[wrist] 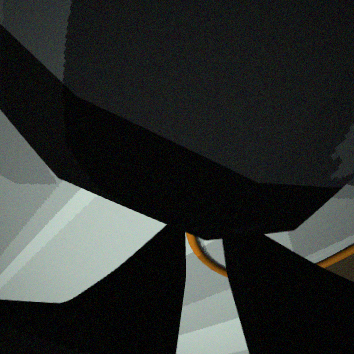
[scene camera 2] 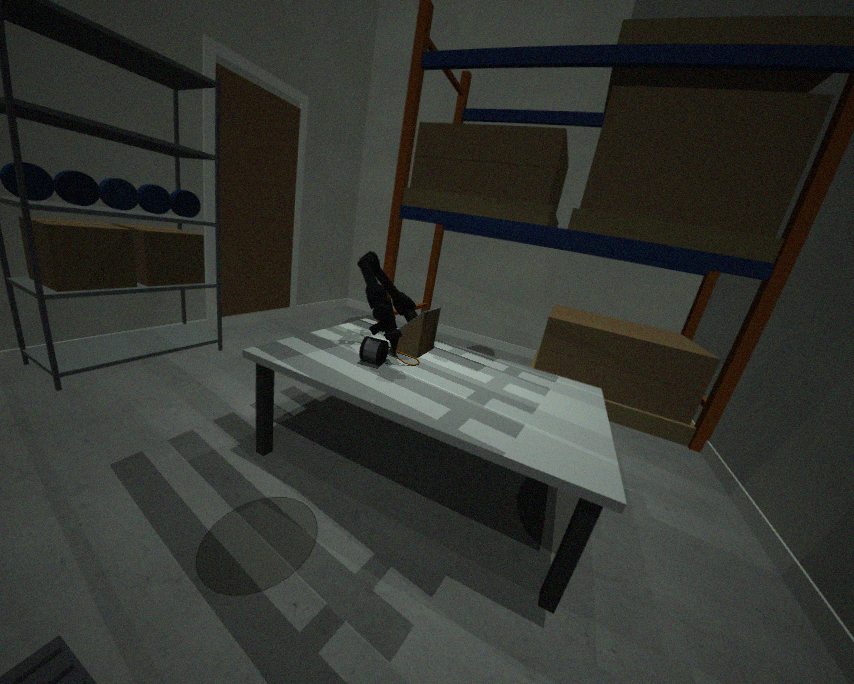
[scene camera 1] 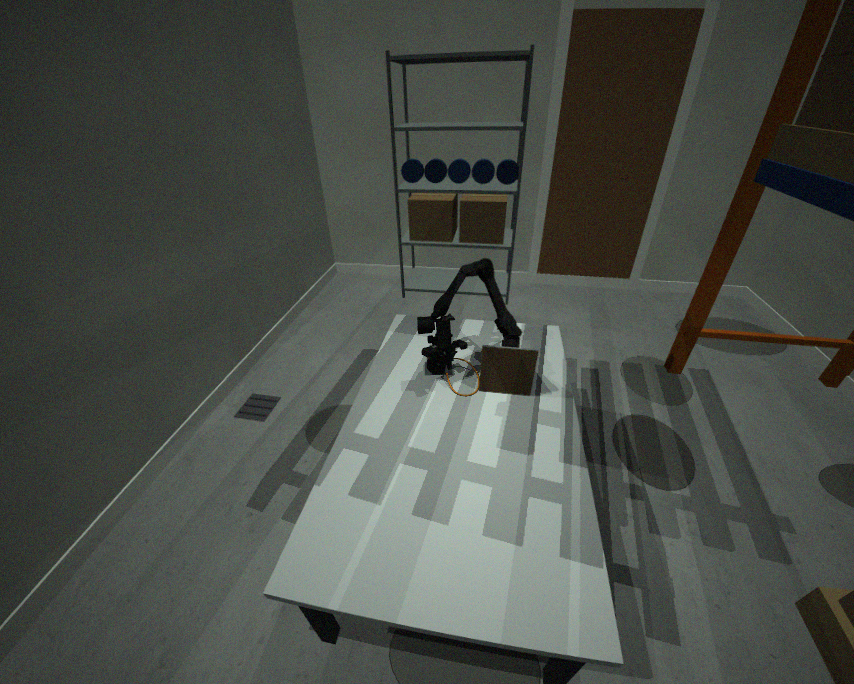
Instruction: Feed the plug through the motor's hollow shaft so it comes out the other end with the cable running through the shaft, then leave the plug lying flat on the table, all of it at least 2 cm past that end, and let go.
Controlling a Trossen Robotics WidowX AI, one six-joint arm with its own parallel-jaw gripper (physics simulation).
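Places are measured from the arm's base along level axes (x ahead, y left, z up), in metres.
Pixels of known places: gripper, fingertip midpoint: (scene camera 2: 394, 350) (scene camera 1: 446, 368); arm's base, link origin: (scene camera 2: 414, 321) (scene camera 1: 510, 352).
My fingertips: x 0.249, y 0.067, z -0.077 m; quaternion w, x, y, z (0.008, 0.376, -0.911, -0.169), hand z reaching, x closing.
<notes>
For each thing: its top centre in the pictures, then the offset to it from my fingertips. "spot": a spot on its surface instead. Level surfaces: height alone.
- motor, top centre: (scene camera 1: 438, 349) (scene camera 2: 376, 339) 0.048 m ahead, 0.070 m right, 0.038 m up
- white table, surface height: 0.064 m down
- black plug, surface spot: (wrist: 165, 189) spot: 0.038 m ahead, 0.033 m right, 0.038 m up
- motor's dark grey body, surface spot: (wrist: 218, 91) spot: 0.043 m ahead, 0.049 m right, 0.038 m up
- orange cable, surface spot: (wrist: 203, 256) (scene camera 1: 458, 392) (scene camera 2: 414, 364) spot: 0.066 m back, 0.071 m left, 0.059 m down
The motor (scene camera 1: 437, 363) (scene camera 2: 374, 350) is a dark cylinder lying on its side at the far end of the white table (scene camera 1: 465, 543) (scene camera 2: 547, 434). My gripper (scene camera 1: 439, 345) (scene camera 2: 384, 331) (wrist: 203, 228) hangs just over the motor and is shut on the black plug (wrist: 165, 189), which shows as a dark bar across my fingertips in the wrist view. The motor's dark grey body (wrist: 218, 91) fills the top of that view. The orange cable (scene camera 1: 462, 395) (scene camera 2: 410, 363) (wrist: 203, 256) lies in a loop on the table beside the motor. The shaft opening is hidden.
A brown cardboard box (scene camera 1: 509, 369) (scene camera 2: 419, 333) stands on the table right next to the motor and cable loop, near the arm's base (scene camera 1: 511, 334). A metal shelf rack (scene camera 1: 393, 170) stands behind the table. An orange and blue pallet rack (scene camera 2: 404, 156) holds large boxes.
</notes>
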